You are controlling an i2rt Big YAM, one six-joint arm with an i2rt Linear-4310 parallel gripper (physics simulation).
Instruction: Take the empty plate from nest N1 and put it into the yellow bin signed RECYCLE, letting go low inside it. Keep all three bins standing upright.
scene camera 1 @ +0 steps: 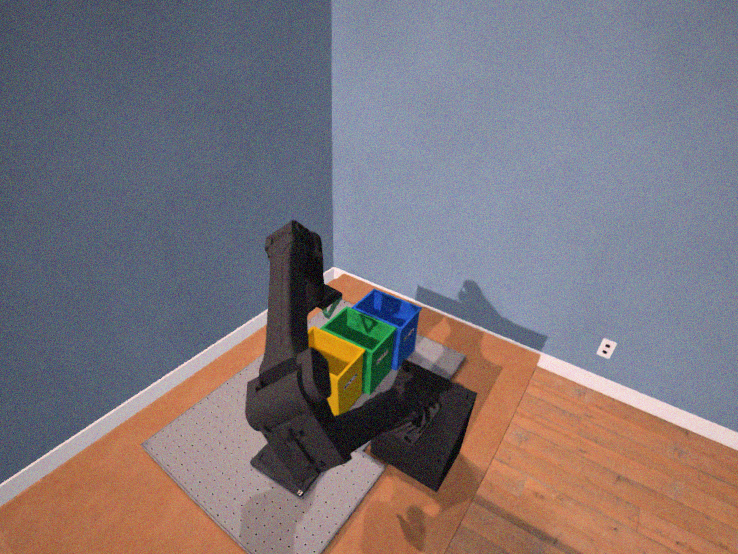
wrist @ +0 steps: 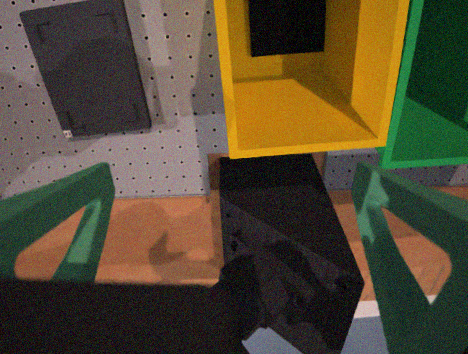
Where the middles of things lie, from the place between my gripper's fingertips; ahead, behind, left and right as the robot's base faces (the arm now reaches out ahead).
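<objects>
With the yellow bin [scene camera 1: 345, 359], my hand is 22 cm above it, 6 cm to the left of it and 3 cm short of it. The blue bin [scene camera 1: 396, 312] is 32 cm to the right of my hand, 3 cm ahead of it and 22 cm below it, and the green bin [scene camera 1: 376, 337] is 19 cm to the right of my hand, also 3 cm ahead and 22 cm below.
</objects>
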